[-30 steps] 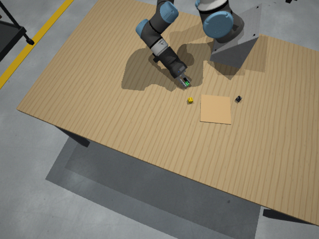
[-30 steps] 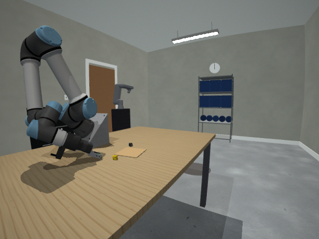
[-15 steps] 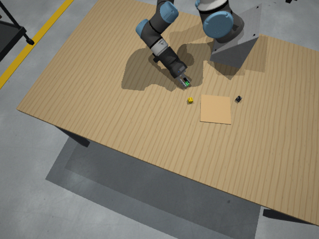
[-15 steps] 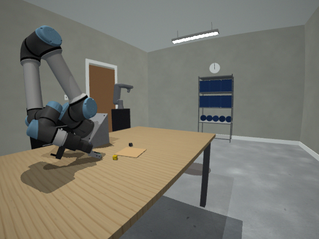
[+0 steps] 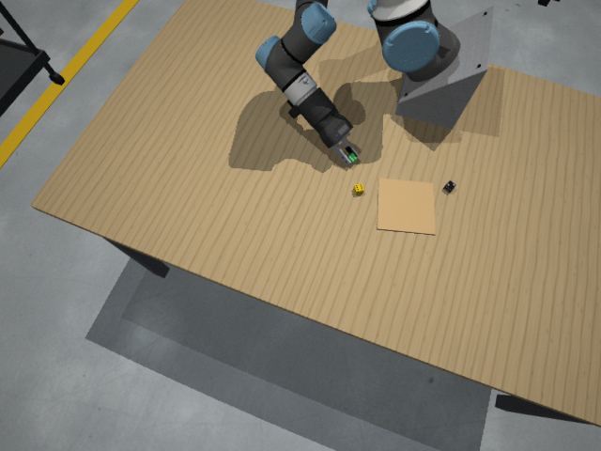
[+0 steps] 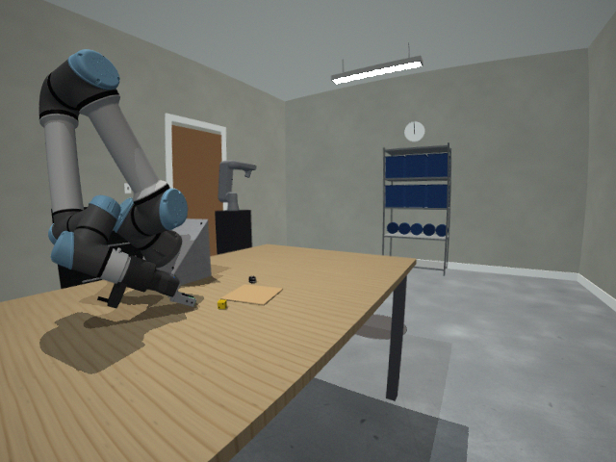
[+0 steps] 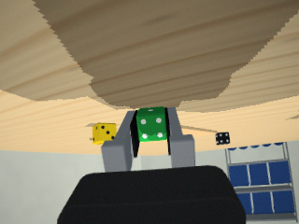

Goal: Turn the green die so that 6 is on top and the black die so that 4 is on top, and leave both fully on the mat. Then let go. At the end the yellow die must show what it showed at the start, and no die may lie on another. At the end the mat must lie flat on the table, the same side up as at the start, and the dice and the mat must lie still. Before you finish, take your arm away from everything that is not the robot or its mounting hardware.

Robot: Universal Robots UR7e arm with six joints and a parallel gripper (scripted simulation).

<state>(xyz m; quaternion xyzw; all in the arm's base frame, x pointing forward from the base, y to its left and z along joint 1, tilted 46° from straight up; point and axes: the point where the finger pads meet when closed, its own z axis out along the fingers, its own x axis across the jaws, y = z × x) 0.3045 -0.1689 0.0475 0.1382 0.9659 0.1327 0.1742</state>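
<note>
My gripper is now 10 mm to the right of the green die and 10 mm above it. Also, from my hand: yellow die (80 mm ahead, 50 mm to the left, 10 mm below); then black die (270 mm to the left, 10 mm below, 10 mm ahead); then tan mat (170 mm to the left, 90 mm ahead, 20 mm below).
</note>
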